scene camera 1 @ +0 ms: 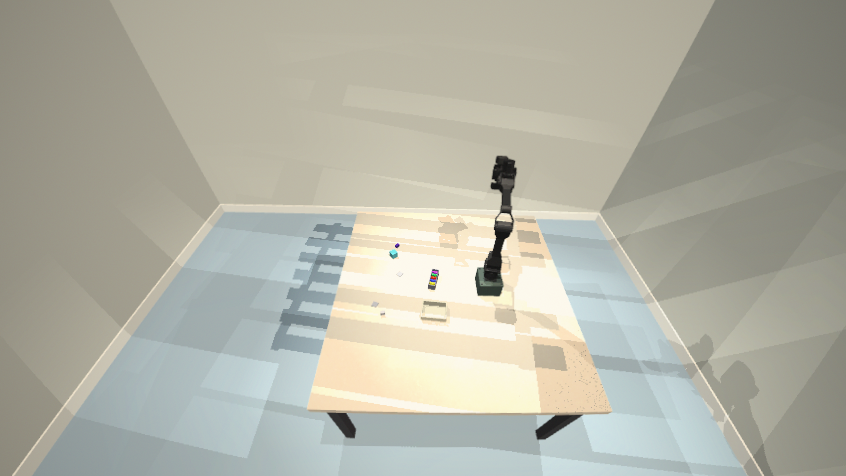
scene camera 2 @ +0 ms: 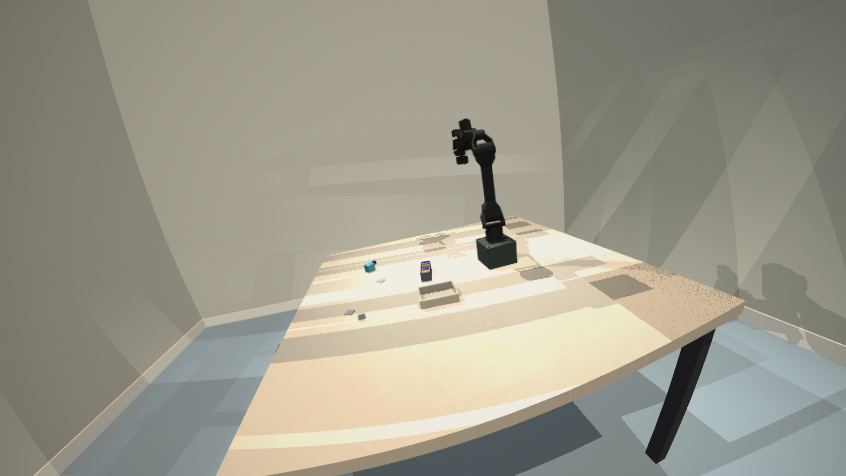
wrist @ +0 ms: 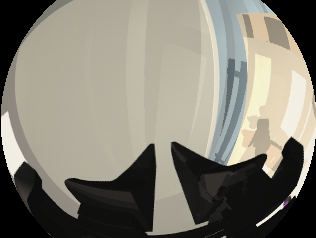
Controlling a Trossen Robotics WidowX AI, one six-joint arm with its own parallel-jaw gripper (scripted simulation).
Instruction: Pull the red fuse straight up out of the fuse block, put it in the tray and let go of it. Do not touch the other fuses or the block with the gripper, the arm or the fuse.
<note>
The pictures show: my gripper and a pale tray.
</note>
